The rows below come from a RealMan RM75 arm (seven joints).
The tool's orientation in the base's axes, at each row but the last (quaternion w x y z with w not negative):
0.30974, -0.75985, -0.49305, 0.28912
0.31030, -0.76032, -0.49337, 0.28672
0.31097, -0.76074, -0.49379, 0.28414
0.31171, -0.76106, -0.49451, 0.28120
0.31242, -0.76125, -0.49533, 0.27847
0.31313, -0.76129, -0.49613, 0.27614
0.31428, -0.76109, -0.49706, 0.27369
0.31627, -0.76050, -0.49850, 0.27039
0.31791, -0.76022, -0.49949, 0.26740
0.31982, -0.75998, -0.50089, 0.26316
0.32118, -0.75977, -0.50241, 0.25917
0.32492, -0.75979, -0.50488, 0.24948
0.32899, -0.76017, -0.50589, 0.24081
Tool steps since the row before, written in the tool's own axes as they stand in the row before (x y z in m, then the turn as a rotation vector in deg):
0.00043, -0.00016, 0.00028, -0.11, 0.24, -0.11
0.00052, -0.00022, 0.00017, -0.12, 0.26, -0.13
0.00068, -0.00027, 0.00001, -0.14, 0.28, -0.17
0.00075, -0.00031, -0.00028, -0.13, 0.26, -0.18
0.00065, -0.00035, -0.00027, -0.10, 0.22, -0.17
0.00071, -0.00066, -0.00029, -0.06, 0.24, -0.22
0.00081, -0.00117, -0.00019, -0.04, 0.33, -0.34
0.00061, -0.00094, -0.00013, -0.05, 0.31, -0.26
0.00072, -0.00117, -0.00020, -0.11, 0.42, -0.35
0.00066, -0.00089, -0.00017, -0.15, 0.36, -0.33
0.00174, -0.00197, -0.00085, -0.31, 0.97, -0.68
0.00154, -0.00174, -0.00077, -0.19, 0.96, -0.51
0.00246, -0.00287, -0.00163, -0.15, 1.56, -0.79
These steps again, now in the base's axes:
-0.00015, 0.00050, -0.00012, 0.18, -0.20, -0.10
-0.00007, 0.00059, -0.00001, 0.20, -0.22, -0.10
0.00008, 0.00072, 0.00011, 0.24, -0.25, -0.08
0.00029, 0.00074, 0.00032, 0.24, -0.24, -0.06
0.00023, 0.00066, 0.00036, 0.22, -0.20, -0.04
0.00008, 0.00081, 0.00061, 0.28, -0.18, -0.03
-0.00026, 0.00107, 0.00092, 0.43, -0.21, -0.02
-0.00024, 0.00082, 0.00073, 0.35, -0.20, -0.06
-0.00029, 0.00098, 0.00094, 0.46, -0.30, -0.08
-0.00017, 0.00084, 0.00073, 0.40, -0.32, -0.04
0.00006, 0.00199, 0.00191, 0.95, -0.72, -0.26
0.00005, 0.00173, 0.00173, 0.87, -0.57, -0.37
0.00030, 0.00264, 0.00314, 1.45, -0.77, -0.63

